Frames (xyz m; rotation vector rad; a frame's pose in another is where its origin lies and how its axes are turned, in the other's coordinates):
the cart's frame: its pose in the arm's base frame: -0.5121 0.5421 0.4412 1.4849 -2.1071 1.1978
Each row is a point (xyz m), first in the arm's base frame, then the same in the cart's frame.
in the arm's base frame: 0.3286 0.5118 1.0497
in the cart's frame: 0.0594 -1.0227 -0.1687
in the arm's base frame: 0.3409 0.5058 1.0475
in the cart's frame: 0.0566 -1.0333 -0.1602
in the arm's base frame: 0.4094 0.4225 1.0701
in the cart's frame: 0.0951 -1.1139 -0.0957
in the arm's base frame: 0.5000 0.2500 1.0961
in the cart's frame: 0.1829 -1.2262 0.0396
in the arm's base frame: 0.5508 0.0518 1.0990
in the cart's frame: 0.2889 -1.2959 0.2002
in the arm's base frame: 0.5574 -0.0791 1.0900
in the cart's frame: 0.3631 -1.3132 0.3072
